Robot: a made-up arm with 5 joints. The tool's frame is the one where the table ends. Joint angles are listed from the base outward.
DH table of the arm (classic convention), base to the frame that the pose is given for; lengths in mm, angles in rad. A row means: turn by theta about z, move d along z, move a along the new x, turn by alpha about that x. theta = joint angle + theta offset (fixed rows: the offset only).
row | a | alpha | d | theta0
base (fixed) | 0 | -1.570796 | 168 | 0
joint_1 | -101 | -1.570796 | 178 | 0
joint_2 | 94 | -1.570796 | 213 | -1.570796
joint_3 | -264 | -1.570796 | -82 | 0
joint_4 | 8 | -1.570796 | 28 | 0
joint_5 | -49 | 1.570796 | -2 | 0
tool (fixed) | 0 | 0 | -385 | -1.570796
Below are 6 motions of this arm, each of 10 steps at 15 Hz.
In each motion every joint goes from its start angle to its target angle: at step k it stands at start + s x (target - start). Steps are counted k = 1, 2, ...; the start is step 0. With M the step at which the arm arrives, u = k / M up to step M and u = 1 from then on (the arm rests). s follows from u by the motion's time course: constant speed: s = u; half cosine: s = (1 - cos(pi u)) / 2; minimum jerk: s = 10 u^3 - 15 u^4 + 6 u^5.
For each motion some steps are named. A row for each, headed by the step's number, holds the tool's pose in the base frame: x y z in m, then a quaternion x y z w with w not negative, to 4 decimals.
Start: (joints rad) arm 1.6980 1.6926 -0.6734 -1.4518 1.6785
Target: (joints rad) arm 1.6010 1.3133 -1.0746 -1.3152 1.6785
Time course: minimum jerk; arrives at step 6
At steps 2, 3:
2: 0.1073 0.6272 0.2969 0.6304 -0.2976 0.1868 0.6922
3: 0.1318 0.6196 0.3194 0.6768 -0.2910 0.1245 0.6646

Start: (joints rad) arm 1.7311 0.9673 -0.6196 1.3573 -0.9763
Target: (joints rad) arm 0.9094 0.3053 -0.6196 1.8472 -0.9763
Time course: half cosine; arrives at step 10
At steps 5, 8, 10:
5: -0.3730 0.1959 0.6526 0.3803 0.8503 0.0364 0.3620
8: -0.4815 0.0260 0.5221 0.3877 0.8003 0.2747 0.3658
10: -0.4951 -0.0143 0.4799 0.3752 0.7873 0.3289 0.3622

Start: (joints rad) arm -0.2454 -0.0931 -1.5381 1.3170 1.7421
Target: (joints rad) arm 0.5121 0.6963 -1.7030 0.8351 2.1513
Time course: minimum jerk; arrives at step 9
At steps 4, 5, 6, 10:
4: 0.1963 0.4290 0.3461 0.8201 -0.0092 -0.5642 0.0955
5: 0.2497 0.4305 0.3198 0.7875 -0.0644 -0.6009 0.1208
6: 0.2964 0.4299 0.2771 0.7469 -0.1120 -0.6362 0.1574
10: 0.3403 0.4244 0.2076 0.6871 -0.1590 -0.6765 0.2121

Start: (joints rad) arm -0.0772 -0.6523 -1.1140 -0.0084 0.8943
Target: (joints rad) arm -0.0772 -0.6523 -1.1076 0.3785 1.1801
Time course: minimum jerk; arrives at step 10
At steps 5, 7, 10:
5: 0.0396 -0.0603 0.4462 -0.8389 -0.2932 0.2073 0.4090
7: 0.0584 -0.0074 0.4633 -0.8523 -0.3003 0.2536 0.3450
10: 0.0666 0.0197 0.4686 -0.8559 -0.3052 0.2756 0.3135

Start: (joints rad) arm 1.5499 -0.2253 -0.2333 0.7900 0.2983
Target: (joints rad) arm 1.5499 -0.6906 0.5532 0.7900 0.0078
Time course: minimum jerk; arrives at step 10
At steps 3, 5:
3: -0.5063 -0.1007 0.1558 0.2484 0.5508 0.4786 0.6371
5: -0.6071 0.0128 0.1862 0.4175 0.5274 0.4025 0.6209

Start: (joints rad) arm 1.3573 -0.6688 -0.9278 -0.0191 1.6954
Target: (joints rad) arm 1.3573 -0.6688 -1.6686 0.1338 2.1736
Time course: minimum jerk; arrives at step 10
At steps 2, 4, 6, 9, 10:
2: 0.3580 0.0084 0.3210 -0.6745 -0.1151 0.6318 0.3642
4: 0.3763 0.1476 0.4193 -0.7106 -0.2225 0.6176 0.2532
6: 0.3219 0.3431 0.5437 -0.7304 -0.3621 0.5727 0.0855
9: 0.2108 0.4872 0.6228 0.7177 0.4655 -0.5143 0.0613
10: 0.2070 0.4908 0.6246 0.7170 0.4681 -0.5124 0.0653

